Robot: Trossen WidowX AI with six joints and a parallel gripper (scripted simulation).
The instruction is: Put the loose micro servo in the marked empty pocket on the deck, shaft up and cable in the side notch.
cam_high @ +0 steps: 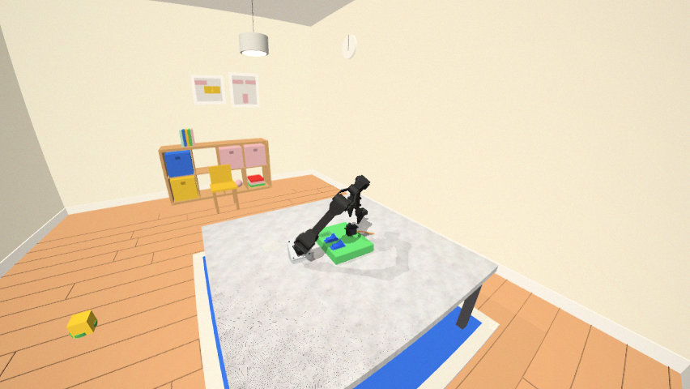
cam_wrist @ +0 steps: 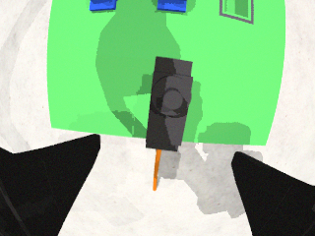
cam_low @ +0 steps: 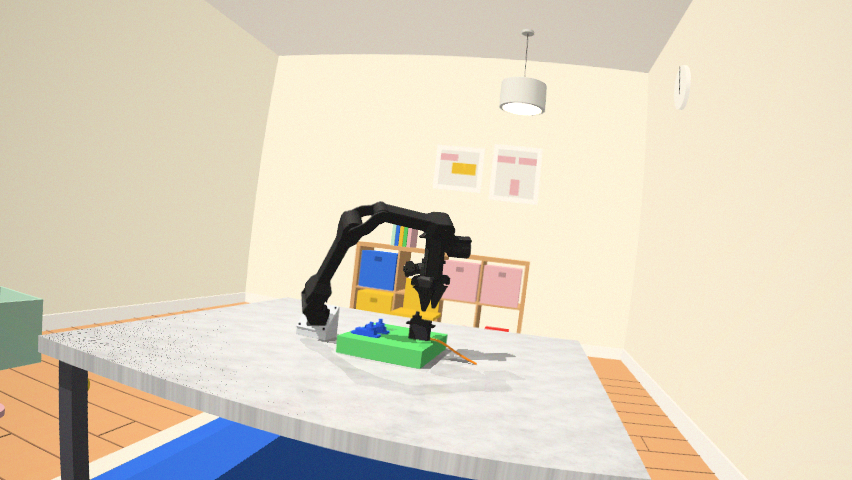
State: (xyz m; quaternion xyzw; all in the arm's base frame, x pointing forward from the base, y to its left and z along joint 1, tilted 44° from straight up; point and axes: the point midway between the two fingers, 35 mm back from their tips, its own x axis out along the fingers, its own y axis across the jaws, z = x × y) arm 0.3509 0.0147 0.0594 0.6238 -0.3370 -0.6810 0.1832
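Right now my gripper tip is 4 cm past the green deck and 11 cm above it.
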